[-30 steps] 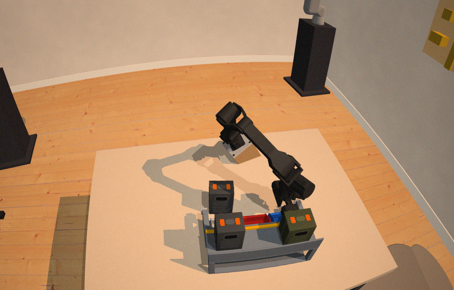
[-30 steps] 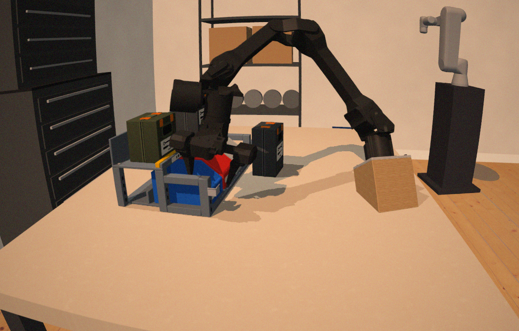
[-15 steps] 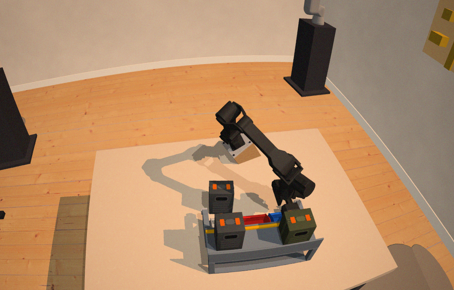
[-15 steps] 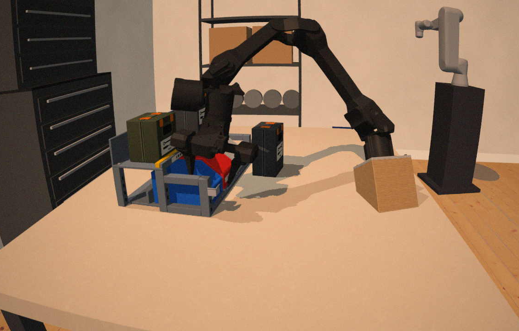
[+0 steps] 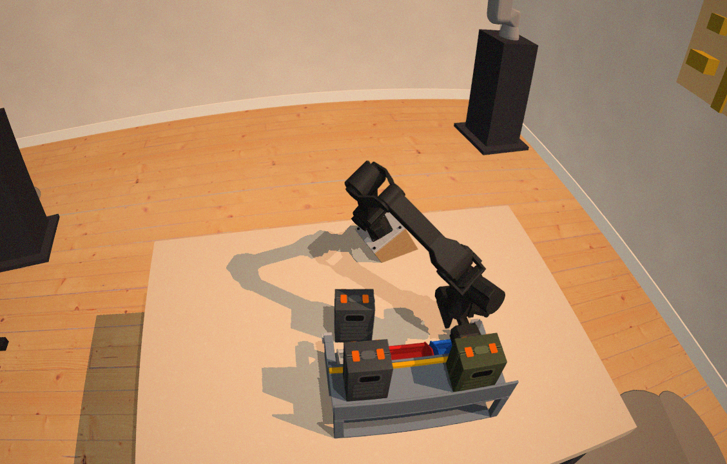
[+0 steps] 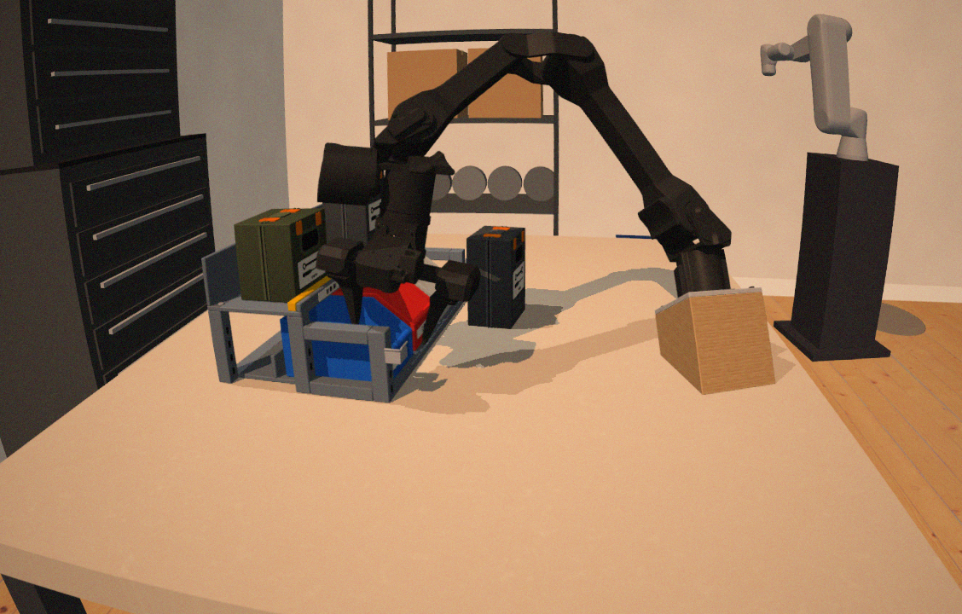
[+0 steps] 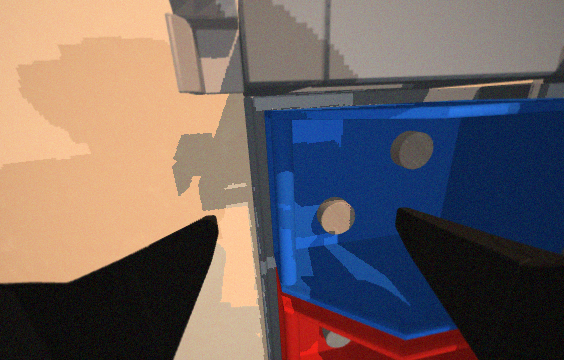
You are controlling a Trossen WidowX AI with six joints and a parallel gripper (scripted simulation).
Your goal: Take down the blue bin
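Now: hand 60 mm short of the blue open bin, 40 mm above it and 10 mm to the left of it. Also, from my hand: red bin 120 mm to the right, 40 mm below, 40 mm ahead; then yellow rail 130 mm to the right, 70 mm ahead, 20 mm above; then green case 140 mm ahead, 60 mm above, 30 mm to the right.
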